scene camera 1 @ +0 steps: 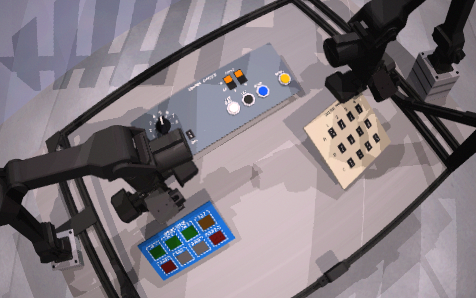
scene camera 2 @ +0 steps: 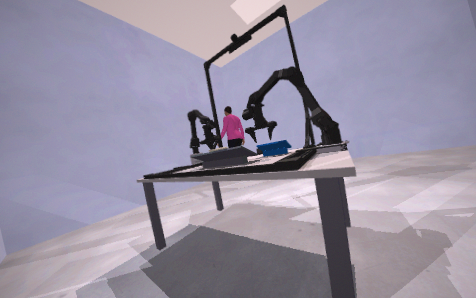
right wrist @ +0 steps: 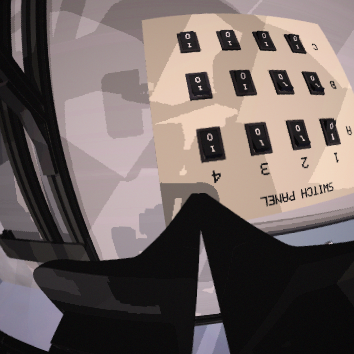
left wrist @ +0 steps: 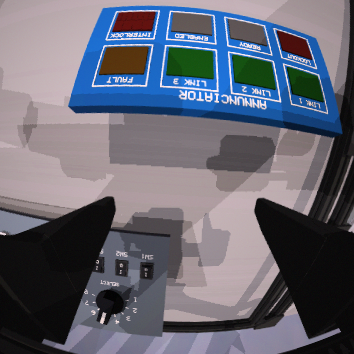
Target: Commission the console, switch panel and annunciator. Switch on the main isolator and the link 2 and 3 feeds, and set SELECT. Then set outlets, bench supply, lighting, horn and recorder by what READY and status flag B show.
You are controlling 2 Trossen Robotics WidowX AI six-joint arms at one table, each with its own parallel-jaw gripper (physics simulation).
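Places are measured from the left arm's base along level axes (x ahead, y right, z down), in metres.
Pixels of known places: left gripper, fingertip midpoint: (scene camera 2: pixel 263 141) (left wrist: pixel 185 204); right gripper, fingertip midpoint: (scene camera 1: pixel 355 94) (scene camera 2: pixel 212 150) (right wrist: pixel 197 199); left arm's base at its link origin: (scene camera 1: pixel 62 249) (scene camera 2: pixel 332 143); right arm's base at its link origin: (scene camera 1: pixel 440 63) (scene camera 2: pixel 196 153).
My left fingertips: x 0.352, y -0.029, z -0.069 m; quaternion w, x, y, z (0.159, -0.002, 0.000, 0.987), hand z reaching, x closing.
Observation:
For each thing: its top centre in the pictures, then the offset to it from my left fingertips.
- SELECT knob at its top centre: (left wrist: pixel 102 319) (scene camera 1: pixel 161 122) dz -0.004, dx +0.034, dy -0.179 m
- blue annunciator at its top centre: (left wrist: pixel 230 59) (scene camera 1: pixel 179 236) (scene camera 2: pixel 272 142) dz +0.014, dx +0.004, dy +0.089 m
The grey console (scene camera 1: pixel 210 117) (scene camera 2: pixel 225 156) (left wrist: pixel 150 300) has a SELECT knob (scene camera 1: pixel 162 125) (left wrist: pixel 109 302) whose pointer stands between 4 and 6, two orange-and-black rockers (scene camera 1: pixel 235 79), and white, black, blue and yellow buttons. The blue annunciator (scene camera 1: pixel 227 240) (scene camera 2: pixel 273 148) (left wrist: pixel 82 100) shows dark green LINK tiles, brown FAULT, dark red LOCKOUT and INTERLOCK, grey READY and ENABLED. The beige switch panel (scene camera 1: pixel 345 177) (right wrist: pixel 170 150) has rocker rows A, B, C; their positions are hard to read. My left gripper (scene camera 2: pixel 262 137) (left wrist: pixel 185 204) is open and empty above the table, between annunciator and console. My right gripper (right wrist: pixel 197 199) is shut and empty above the switch panel's lettered edge.
Black frame rails (scene camera 1: pixel 200 37) run around the table edge (scene camera 2: pixel 250 177). In scene camera 1 the left arm covers the console's lower left and the right arm reaches over the switch panel's top. A person in pink (scene camera 2: pixel 232 127) stands behind the table.

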